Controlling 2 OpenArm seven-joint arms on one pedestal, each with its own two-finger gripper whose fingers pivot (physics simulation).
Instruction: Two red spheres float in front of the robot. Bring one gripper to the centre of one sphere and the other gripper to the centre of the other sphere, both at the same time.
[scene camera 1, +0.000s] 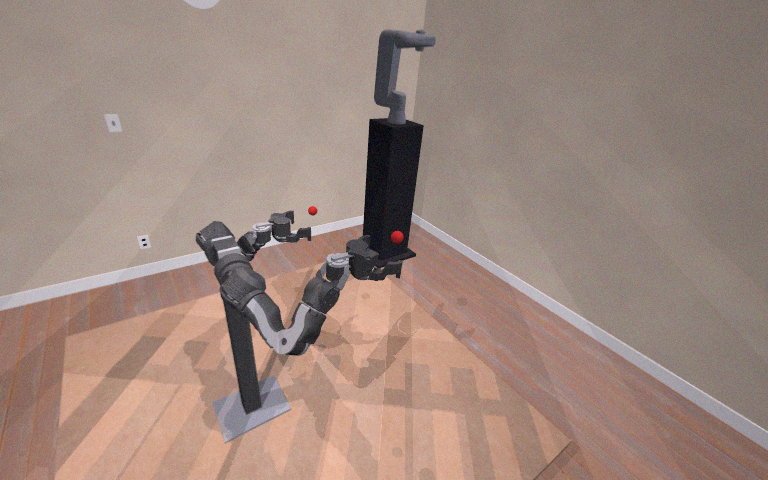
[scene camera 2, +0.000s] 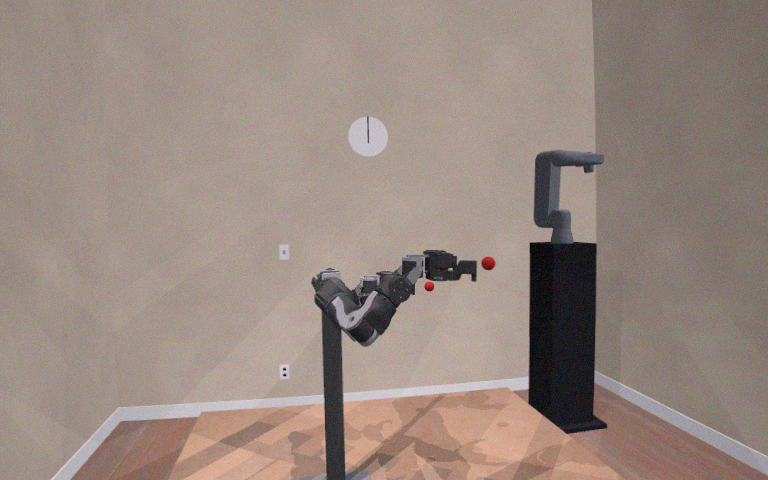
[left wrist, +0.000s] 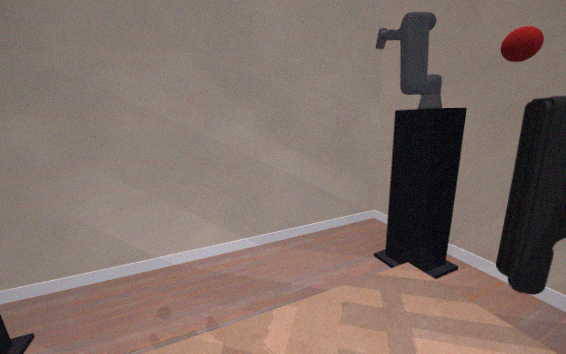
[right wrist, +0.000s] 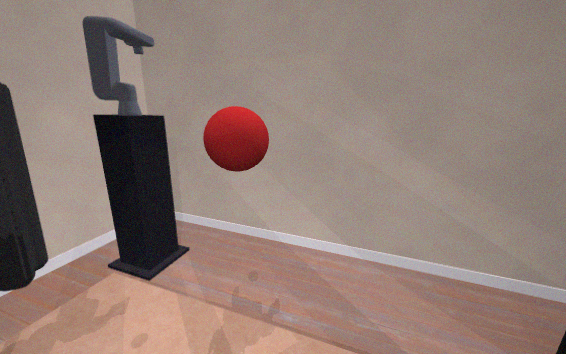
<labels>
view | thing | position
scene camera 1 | my left gripper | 302, 225
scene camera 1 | my right gripper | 384, 255
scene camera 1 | pedestal post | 239, 329
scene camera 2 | my right gripper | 466, 267
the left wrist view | red sphere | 521, 44
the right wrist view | red sphere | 235, 138
</labels>
